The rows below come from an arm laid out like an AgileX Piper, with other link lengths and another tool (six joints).
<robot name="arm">
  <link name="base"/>
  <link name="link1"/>
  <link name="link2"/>
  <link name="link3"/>
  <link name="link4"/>
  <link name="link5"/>
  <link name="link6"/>
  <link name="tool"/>
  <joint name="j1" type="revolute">
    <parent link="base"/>
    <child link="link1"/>
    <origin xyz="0 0 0.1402" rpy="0 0 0"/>
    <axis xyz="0 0 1"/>
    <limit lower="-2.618" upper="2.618"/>
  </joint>
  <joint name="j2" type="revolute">
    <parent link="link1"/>
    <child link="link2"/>
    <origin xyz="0 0 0" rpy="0 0 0"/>
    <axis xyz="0 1 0"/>
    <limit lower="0" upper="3.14"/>
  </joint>
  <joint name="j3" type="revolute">
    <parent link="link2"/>
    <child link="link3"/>
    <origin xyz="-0.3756 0 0.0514" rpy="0 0 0"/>
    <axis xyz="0 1 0"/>
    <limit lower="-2.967" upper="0"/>
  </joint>
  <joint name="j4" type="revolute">
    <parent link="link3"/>
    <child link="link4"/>
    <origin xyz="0.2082 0 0.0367" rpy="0 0 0"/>
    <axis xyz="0.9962 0 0.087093"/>
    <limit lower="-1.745" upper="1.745"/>
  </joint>
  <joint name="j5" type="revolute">
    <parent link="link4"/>
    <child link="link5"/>
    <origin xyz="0 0 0" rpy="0 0 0"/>
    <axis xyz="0 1 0"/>
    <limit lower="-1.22" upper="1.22"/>
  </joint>
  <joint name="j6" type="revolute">
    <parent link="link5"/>
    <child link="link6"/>
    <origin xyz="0.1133 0 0.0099" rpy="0 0 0"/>
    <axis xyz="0.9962 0 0.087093"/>
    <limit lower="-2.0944" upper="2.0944"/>
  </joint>
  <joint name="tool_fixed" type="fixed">
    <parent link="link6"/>
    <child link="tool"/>
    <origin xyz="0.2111 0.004 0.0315" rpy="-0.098 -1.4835 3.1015"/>
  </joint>
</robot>
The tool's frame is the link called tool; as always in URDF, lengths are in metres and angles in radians.
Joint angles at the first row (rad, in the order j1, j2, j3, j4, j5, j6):
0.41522, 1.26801, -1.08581, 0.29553, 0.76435, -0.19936
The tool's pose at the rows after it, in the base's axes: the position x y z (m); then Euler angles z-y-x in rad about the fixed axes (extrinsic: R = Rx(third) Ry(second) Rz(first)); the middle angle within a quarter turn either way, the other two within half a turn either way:
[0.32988, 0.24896, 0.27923, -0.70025, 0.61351, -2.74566]
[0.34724, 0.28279, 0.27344, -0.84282, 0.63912, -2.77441]
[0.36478, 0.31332, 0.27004, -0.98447, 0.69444, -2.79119]
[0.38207, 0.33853, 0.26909, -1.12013, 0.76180, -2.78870]
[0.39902, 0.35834, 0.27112, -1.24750, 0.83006, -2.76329]
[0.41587, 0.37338, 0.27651, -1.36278, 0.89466, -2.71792]
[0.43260, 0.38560, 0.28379, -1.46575, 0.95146, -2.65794]
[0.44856, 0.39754, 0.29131, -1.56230, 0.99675, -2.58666]
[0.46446, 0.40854, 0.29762, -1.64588, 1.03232, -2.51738]
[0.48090, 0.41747, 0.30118, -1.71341, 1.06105, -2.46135]
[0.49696, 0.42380, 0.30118, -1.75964, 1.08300, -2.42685]
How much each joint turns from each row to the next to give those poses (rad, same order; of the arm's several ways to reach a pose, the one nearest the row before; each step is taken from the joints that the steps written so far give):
0.13973, 0.11021, -0.10894, -0.14784, 0.00468, 0.06459
0.12963, 0.10109, -0.09548, -0.17242, 0.00252, 0.06415
0.10472, 0.08650, -0.07430, -0.17183, -0.00542, 0.05073
0.07230, 0.06976, -0.05031, -0.15342, -0.01612, 0.03152
0.04291, 0.05239, -0.02853, -0.13257, -0.03047, 0.02157
0.02074, 0.03781, -0.01400, -0.11906, -0.04145, 0.02676
0.00566, 0.03044, -0.00872, -0.10908, -0.04660, 0.03744
-0.00267, 0.02965, -0.01239, -0.09693, -0.04620, 0.04176
-0.00807, 0.03206, -0.01991, -0.08501, -0.03946, 0.04300
-0.01216, 0.03543, -0.02625, -0.07307, -0.03024, 0.03847
-0.01413, 0.03680, -0.03031, -0.05353, -0.01955, 0.02532

